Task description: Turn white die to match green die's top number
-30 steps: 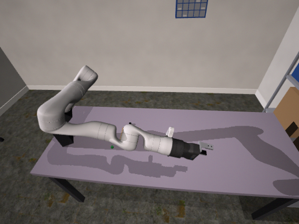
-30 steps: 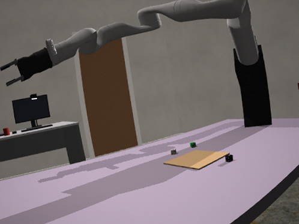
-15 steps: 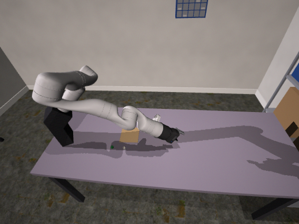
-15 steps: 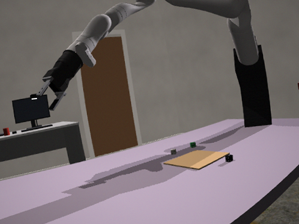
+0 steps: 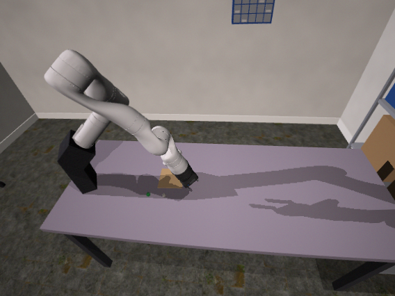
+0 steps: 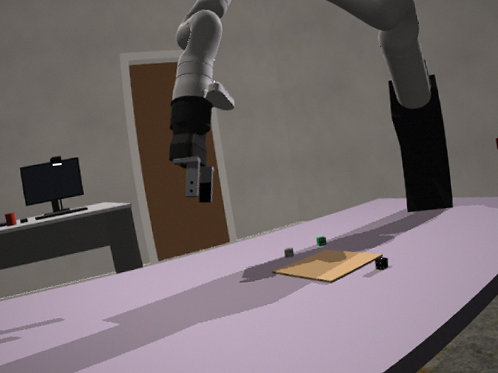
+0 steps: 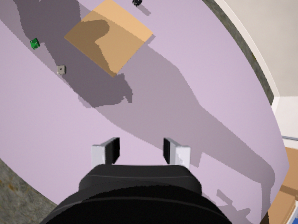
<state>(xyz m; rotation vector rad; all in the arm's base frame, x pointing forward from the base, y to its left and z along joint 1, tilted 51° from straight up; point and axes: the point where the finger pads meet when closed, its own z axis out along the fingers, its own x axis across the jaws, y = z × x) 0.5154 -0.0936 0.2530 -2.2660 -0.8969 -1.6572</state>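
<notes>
Right now my hand is 16 cm past the white die, 4 cm to the left of it and 15 cm above it. From my hand the other things lie so: tan mat 18 cm behind, 9 cm to the left, 16 cm below; green die 24 cm behind, 6 cm to the right, 15 cm below; black die 23 cm behind, 19 cm to the left, 15 cm below.
</notes>
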